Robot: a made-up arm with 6 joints.
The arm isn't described. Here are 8 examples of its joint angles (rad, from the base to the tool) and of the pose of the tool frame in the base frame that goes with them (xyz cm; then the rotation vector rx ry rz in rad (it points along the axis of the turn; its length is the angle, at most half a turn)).
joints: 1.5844 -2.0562 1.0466 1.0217 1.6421 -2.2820
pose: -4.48 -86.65 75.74 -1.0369 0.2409 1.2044
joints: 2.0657 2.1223 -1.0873 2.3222 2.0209 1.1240
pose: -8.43 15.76 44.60 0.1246 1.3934 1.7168
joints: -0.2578 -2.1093 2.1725 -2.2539 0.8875 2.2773
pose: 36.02 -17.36 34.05 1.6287 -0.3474 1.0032
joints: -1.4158 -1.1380 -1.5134 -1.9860 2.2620 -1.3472
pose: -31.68 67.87 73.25 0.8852 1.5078 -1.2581
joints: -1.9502 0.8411 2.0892 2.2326 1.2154 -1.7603
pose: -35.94 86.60 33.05 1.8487 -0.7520 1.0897
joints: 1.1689 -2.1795 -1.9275 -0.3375 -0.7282 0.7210
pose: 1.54 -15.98 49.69 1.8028 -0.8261 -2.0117
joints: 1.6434 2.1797 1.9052 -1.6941 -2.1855 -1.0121
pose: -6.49 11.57 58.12 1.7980 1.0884 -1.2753
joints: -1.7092 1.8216 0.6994 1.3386 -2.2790 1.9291
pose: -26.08 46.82 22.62 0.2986 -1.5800 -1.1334
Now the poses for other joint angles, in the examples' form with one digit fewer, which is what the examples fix.
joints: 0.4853 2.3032 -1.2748 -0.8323 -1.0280 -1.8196
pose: 62.4 -14.8 50.4 -1.518 0.262 2.708
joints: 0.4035 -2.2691 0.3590 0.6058 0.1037 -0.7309
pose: 61.8 -22.8 59.8 2.104 -0.954 -1.337
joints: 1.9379 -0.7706 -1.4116 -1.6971 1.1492 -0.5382
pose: 24.9 -58.4 43.4 1.234 -1.880 -1.795
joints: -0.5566 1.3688 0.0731 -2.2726 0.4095 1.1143
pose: 8.0 -10.7 55.6 0.092 2.011 -1.922
